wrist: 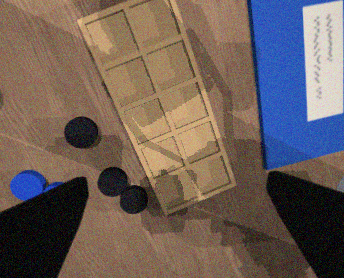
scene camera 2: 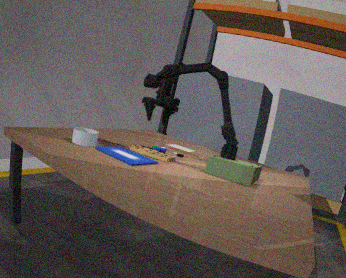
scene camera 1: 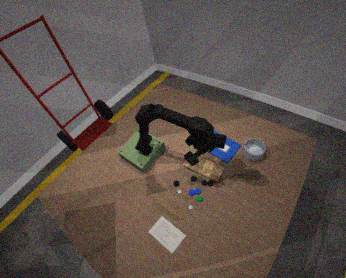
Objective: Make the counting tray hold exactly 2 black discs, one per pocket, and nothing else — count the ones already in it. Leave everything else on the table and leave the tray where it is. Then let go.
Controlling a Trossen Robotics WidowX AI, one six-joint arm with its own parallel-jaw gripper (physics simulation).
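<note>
The wooden counting tray [scene camera 1: 218,171] [scene camera 2: 170,159] [wrist: 217,133] has two columns of pockets. In the wrist view no disc shows in the visible pockets, though shadows darken several and its far end is cut off. Black discs [scene camera 1: 176,183] [wrist: 81,132] lie on the table beside the tray; another black disc [wrist: 112,181] touches a black disc [wrist: 133,199] near the tray's lower left corner. My gripper [scene camera 1: 205,151] [scene camera 2: 161,114] [wrist: 179,182] is open and empty, high above the tray, its fingers spanning the tray's near end in the wrist view.
Blue discs [scene camera 1: 191,192] [wrist: 27,185], a green disc [scene camera 1: 199,199] and white discs [scene camera 1: 179,191] [scene camera 1: 190,207] lie past the black ones. A blue booklet [scene camera 1: 231,151] [scene camera 2: 107,151] [wrist: 280,100] lies beside the tray. A grey bowl [scene camera 1: 255,150] [scene camera 2: 85,137], a paper [scene camera 1: 167,234] and a thin stick [scene camera 1: 171,210] also lie around.
</note>
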